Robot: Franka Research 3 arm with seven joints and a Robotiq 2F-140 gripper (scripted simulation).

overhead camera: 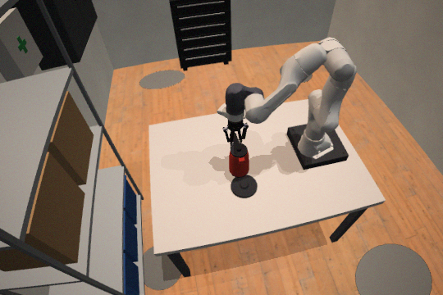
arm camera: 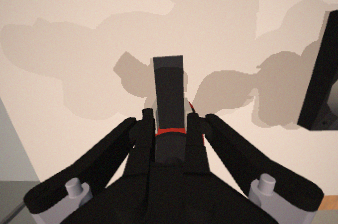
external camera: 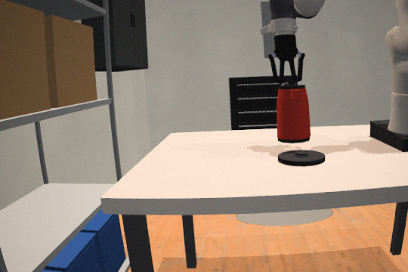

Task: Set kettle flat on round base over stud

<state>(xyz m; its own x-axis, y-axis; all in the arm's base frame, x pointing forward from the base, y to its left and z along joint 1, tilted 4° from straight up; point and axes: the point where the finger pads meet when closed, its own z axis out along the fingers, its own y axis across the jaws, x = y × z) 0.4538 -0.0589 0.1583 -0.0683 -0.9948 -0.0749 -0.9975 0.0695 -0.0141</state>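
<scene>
Right now my hand is 6 cm above the red kettle and 3 cm to the right of it. The rest, counted from my hand: black round base (19 cm below, 15 cm to the left).
</scene>
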